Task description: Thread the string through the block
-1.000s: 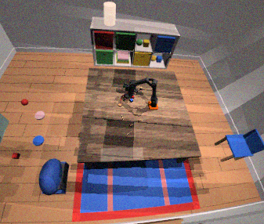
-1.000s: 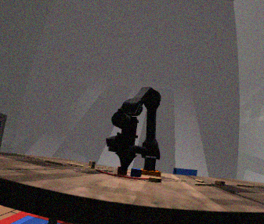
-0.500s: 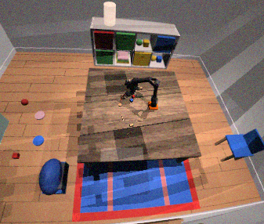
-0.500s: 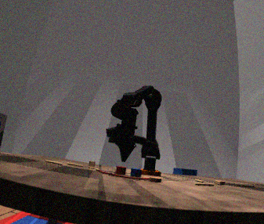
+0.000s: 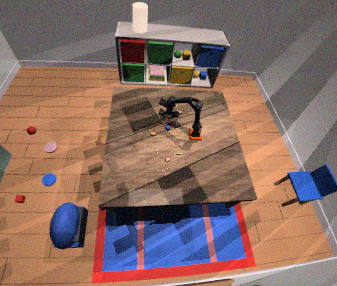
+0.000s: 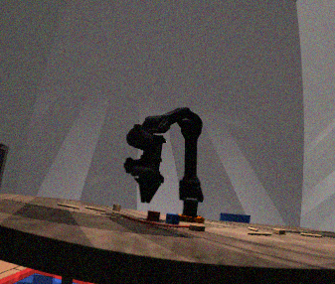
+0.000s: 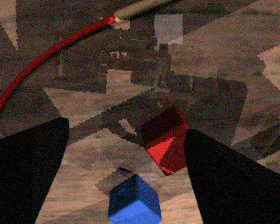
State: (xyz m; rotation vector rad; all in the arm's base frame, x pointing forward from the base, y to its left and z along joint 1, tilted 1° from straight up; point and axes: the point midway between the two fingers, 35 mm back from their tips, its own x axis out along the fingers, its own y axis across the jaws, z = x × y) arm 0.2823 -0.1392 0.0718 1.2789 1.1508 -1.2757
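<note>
Right now my gripper tip is 4 cm above the red block, 3 cm to the right of it and 3 cm past it. Also, from my gripper tip: tan wooden cylinder 13 cm behind, 12 cm to the right, 4 cm below; blue block 9 cm to the left, 4 cm below; thin pale wooden stick 6 cm to the right, 5 cm below, 1 cm behind.
</note>
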